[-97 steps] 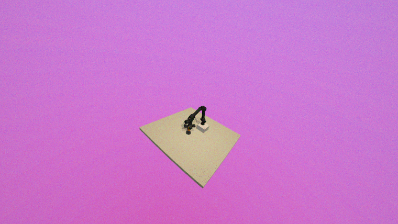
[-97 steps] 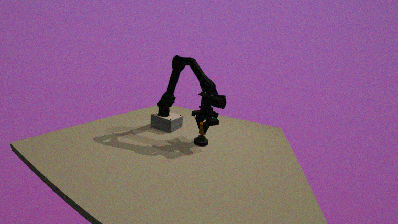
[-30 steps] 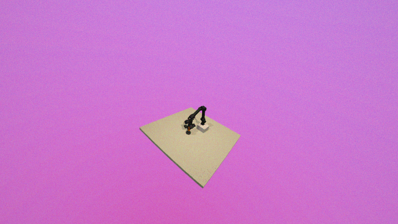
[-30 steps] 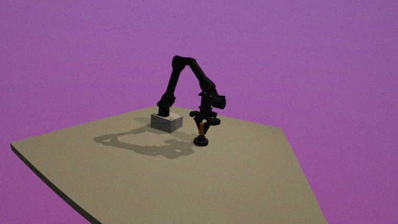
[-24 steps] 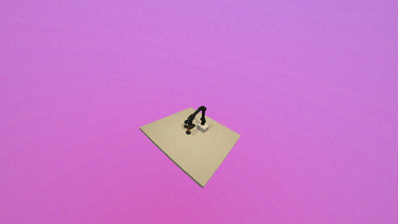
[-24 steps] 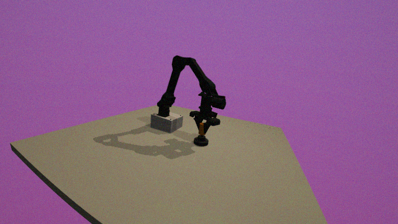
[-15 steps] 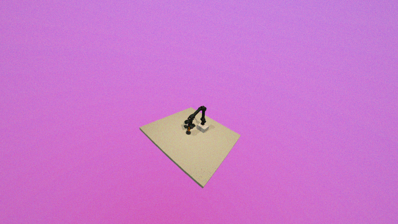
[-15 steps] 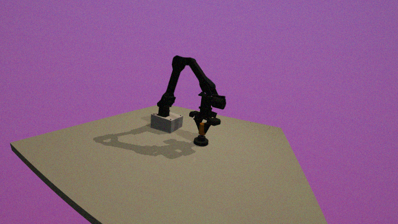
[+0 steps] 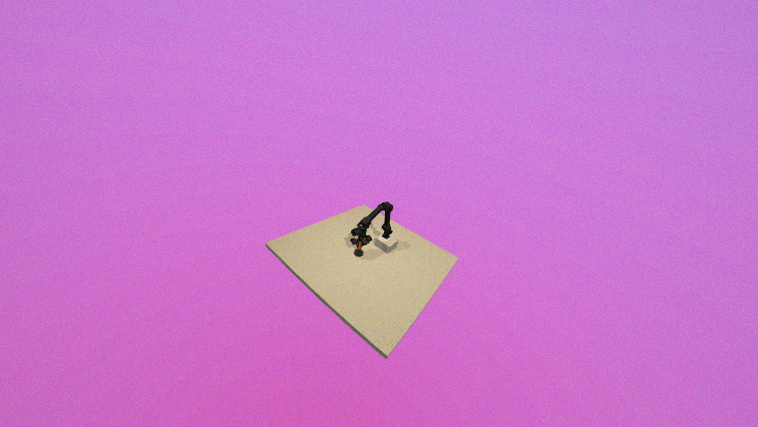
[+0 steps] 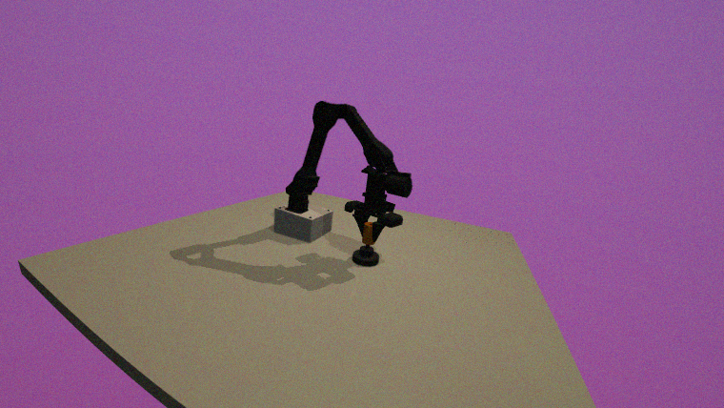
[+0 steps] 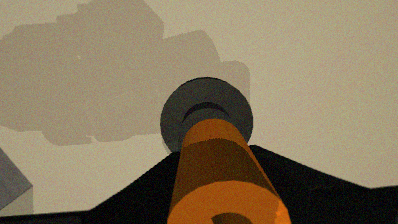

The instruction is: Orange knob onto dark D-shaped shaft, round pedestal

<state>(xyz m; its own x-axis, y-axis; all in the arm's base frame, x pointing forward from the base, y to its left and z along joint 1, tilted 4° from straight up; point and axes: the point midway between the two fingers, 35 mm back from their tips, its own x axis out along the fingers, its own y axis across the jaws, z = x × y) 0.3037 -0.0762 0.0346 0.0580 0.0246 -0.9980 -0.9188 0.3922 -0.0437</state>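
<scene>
My gripper tip is now 2 cm below the orange knob. Also, from my gripper tip: round dark pedestal: 4 cm below.
</scene>
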